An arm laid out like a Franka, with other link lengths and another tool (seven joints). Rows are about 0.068 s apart.
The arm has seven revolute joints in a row. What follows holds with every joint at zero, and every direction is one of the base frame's.
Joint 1 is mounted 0.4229 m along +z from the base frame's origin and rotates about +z.
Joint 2 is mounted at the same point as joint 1 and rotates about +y.
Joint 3 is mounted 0.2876 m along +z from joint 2 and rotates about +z.
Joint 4 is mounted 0.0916 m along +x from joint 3 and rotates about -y.
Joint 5 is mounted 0.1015 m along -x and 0.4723 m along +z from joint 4 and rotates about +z.
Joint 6 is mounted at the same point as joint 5 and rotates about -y.
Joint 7 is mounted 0.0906 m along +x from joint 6 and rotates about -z.
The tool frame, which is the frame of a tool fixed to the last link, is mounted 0.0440 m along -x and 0.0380 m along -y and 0.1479 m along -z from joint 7; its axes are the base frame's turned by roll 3.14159, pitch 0.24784 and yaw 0.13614 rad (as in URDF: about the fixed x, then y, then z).
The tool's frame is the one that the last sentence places.
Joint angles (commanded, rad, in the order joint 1, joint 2, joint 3, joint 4, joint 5, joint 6, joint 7), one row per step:
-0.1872, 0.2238, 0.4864, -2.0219, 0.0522, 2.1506, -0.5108
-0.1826, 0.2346, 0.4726, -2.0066, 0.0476, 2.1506, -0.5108
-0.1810, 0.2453, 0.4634, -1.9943, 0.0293, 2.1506, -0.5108
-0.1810, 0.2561, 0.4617, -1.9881, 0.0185, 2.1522, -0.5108
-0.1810, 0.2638, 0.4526, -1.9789, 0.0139, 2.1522, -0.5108
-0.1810, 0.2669, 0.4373, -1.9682, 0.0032, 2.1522, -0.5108
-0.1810, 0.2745, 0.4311, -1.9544, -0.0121, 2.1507, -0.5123
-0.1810, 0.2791, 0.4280, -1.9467, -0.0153, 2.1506, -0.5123
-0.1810, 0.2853, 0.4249, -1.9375, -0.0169, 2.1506, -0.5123
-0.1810, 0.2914, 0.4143, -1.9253, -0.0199, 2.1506, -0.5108
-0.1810, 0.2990, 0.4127, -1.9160, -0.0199, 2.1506, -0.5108
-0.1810, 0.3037, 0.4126, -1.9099, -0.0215, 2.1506, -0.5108
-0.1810, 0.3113, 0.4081, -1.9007, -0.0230, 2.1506, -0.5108
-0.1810, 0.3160, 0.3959, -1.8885, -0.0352, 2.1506, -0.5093
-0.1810, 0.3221, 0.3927, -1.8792, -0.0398, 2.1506, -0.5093
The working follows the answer.
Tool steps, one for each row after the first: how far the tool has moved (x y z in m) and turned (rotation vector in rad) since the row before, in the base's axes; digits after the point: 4 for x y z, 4 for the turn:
0.0059, -0.0053, 0.0005, -0.0003, -0.0047, -0.0077
0.0053, -0.0056, -0.0003, -0.0107, -0.0060, 0.0023
0.0022, -0.0014, -0.0031, -0.0046, 0.0002, 0.0039
0.0039, -0.0058, -0.0006, -0.0020, -0.0021, -0.0071
0.0058, -0.0104, 0.0028, -0.0089, -0.0094, -0.0096
0.0055, -0.0048, 0.0022, -0.0090, -0.0081, 0.0032
0.0027, -0.0020, 0.0009, -0.0007, -0.0035, -0.0020
0.0030, -0.0019, 0.0006, 0.0011, -0.0030, -0.0031
0.0047, -0.0069, 0.0017, -0.0016, -0.0059, -0.0113
0.0027, -0.0008, -0.0003, 0.0029, -0.0015, -0.0026
0.0018, 0.0000, 0.0001, 0.0009, -0.0017, 0.0001
0.0029, -0.0029, -0.0005, 0.0008, -0.0016, -0.0045
0.0053, -0.0090, 0.0028, -0.0101, -0.0093, -0.0076
0.0031, -0.0024, 0.0007, -0.0017, -0.0039, -0.0015

Tool pose at each row, in the base's axes (x y z in m, rotation vector in rad; rounded; the steps above come from the unrounded poses):
0.6274, 0.1448, 0.3226, -2.7418, -1.3742, 0.4103
0.6333, 0.1395, 0.3230, -2.7492, -1.3644, 0.4039
0.6386, 0.1339, 0.3227, -2.7598, -1.3708, 0.4046
0.6408, 0.1325, 0.3196, -2.7611, -1.3772, 0.4087
0.6446, 0.1267, 0.3191, -2.7679, -1.3678, 0.4073
0.6504, 0.1163, 0.3219, -2.7859, -1.3575, 0.4015
0.6559, 0.1115, 0.3241, -2.7960, -1.3653, 0.3978
0.6586, 0.1095, 0.3250, -2.7997, -1.3633, 0.3937
0.6617, 0.1076, 0.3256, -2.8024, -1.3591, 0.3886
0.6664, 0.1007, 0.3273, -2.8134, -1.3440, 0.3818
0.6691, 0.0999, 0.3270, -2.8134, -1.3399, 0.3775
0.6708, 0.0999, 0.3271, -2.8136, -1.3402, 0.3745
0.6738, 0.0970, 0.3267, -2.8165, -1.3337, 0.3717
0.6791, 0.0880, 0.3294, 2.8181, 1.3188, -0.3647
0.6821, 0.0856, 0.3302, 2.8171, 1.3150, -0.3600

